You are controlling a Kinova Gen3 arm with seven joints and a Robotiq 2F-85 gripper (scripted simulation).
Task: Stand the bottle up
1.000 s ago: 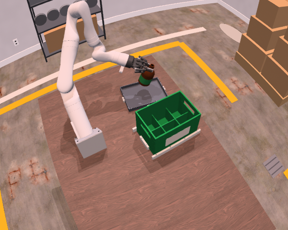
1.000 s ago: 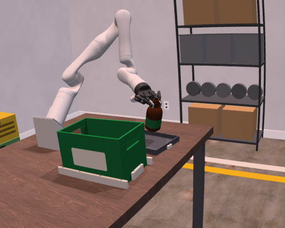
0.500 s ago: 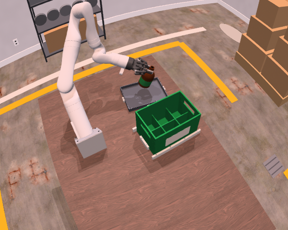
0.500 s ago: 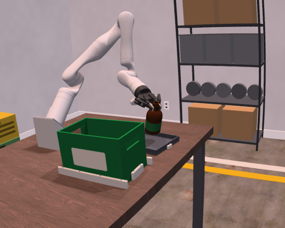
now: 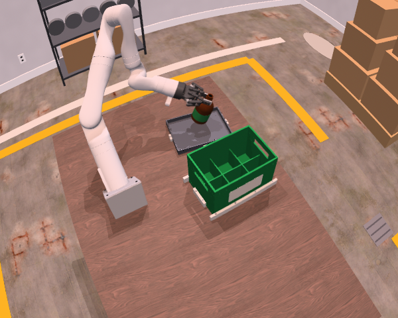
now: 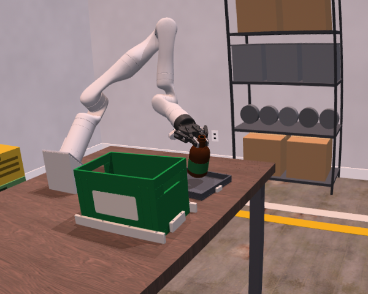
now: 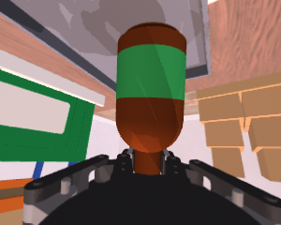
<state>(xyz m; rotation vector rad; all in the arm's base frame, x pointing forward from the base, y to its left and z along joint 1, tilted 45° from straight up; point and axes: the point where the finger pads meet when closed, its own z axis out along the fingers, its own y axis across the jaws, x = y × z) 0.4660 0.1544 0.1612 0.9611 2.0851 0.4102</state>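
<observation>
The bottle is 50 mm below my hand, 10 mm to the left of it and 10 mm behind it. Round my hand: green crate: 320 mm to the right, 80 mm below, 40 mm behind; dark grey tray: 150 mm below, 50 mm behind, 20 mm to the right.
</observation>
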